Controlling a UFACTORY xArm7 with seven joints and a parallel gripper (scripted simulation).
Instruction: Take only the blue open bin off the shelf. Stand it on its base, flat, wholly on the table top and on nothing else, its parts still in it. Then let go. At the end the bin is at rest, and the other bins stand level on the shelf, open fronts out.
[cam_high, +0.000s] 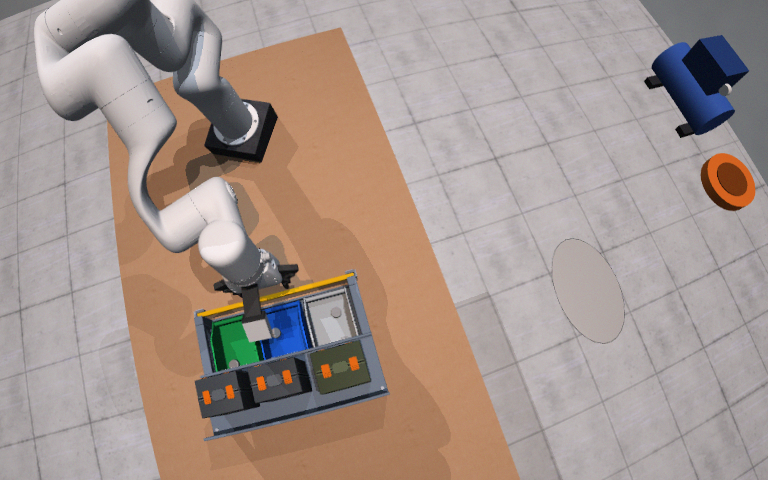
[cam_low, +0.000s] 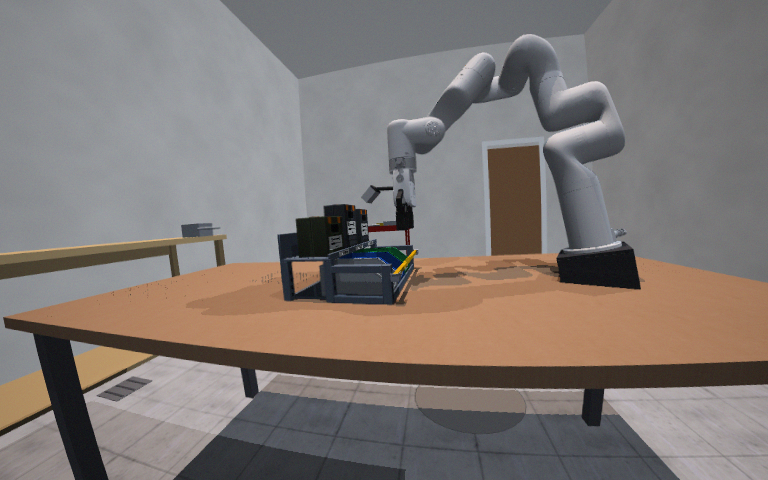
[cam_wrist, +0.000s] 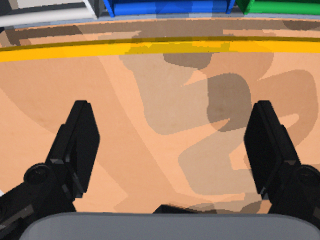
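Right now my hand is 100 mm above the yellow bar. The rest, counted from my hand: green bin: 140 mm to the right, 120 mm below, 70 mm ahead; blue open bin: 120 mm below, 100 mm ahead, 30 mm to the right; grey bin: 130 mm ahead, 120 mm below, 80 mm to the left.
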